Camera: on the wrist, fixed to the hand. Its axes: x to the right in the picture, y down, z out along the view.
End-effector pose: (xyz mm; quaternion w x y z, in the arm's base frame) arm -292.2 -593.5 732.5 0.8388 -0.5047 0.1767 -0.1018
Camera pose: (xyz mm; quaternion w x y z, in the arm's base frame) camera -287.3 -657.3 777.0 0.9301 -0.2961 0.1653 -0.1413
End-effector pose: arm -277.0 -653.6 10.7 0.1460 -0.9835 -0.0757 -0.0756
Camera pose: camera -275.0 -594.9 61.9 0.3692 -0.9231 -0.0816 -0.0704
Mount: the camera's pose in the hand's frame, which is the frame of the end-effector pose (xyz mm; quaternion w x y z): 18.1 -69.3 -30.7 0.9732 0.2292 0.0155 0.0073
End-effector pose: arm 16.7 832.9 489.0 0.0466 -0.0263 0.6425 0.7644
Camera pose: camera 5.4 815.1 414.0 0.0358 -0.0221 0.8014 0.5966
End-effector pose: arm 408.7 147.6 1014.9 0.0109 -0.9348 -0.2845 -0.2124
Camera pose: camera 373.1 210.9 1043.2 0.2308 -0.9060 -0.3186 -0.1559
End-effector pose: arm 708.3 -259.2 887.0 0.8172 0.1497 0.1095 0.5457
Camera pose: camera 764.2 -263.5 832.9 0.7553 0.3253 0.2432 0.5143
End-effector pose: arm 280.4 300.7 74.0 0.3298 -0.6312 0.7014 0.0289
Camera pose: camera 330.3 257.0 115.0 0.4546 -0.5340 0.6990 -0.1400
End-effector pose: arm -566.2 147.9 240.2 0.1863 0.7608 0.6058 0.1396
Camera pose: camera -635.8 182.7 236.0 0.0035 -0.7854 -0.6189 -0.0102
